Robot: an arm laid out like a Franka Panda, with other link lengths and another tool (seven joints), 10 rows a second.
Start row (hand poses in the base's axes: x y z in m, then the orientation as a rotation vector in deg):
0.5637, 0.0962, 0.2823, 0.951, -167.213, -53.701
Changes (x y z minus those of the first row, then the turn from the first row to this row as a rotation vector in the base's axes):
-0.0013, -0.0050, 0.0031, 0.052, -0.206, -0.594
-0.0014, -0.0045, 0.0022, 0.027, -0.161, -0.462
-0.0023, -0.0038, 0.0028, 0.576, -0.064, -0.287
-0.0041, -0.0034, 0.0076, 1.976, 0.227, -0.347
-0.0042, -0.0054, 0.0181, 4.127, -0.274, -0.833
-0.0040, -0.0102, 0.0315, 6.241, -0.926, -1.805
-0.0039, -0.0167, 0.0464, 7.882, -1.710, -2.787
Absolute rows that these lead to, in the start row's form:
0.5624, 0.0912, 0.2854, 0.184, -167.543, -53.918
0.5623, 0.0917, 0.2845, 0.354, -167.477, -53.851
0.5614, 0.0924, 0.2851, 0.596, -167.083, -54.601
0.5596, 0.0928, 0.2899, 0.454, -166.163, -56.568
0.5595, 0.0908, 0.3004, 0.105, -165.670, -59.906
0.5597, 0.0860, 0.3138, -0.891, -165.394, -63.314
0.5598, 0.0795, 0.3287, -1.879, -165.436, -66.092

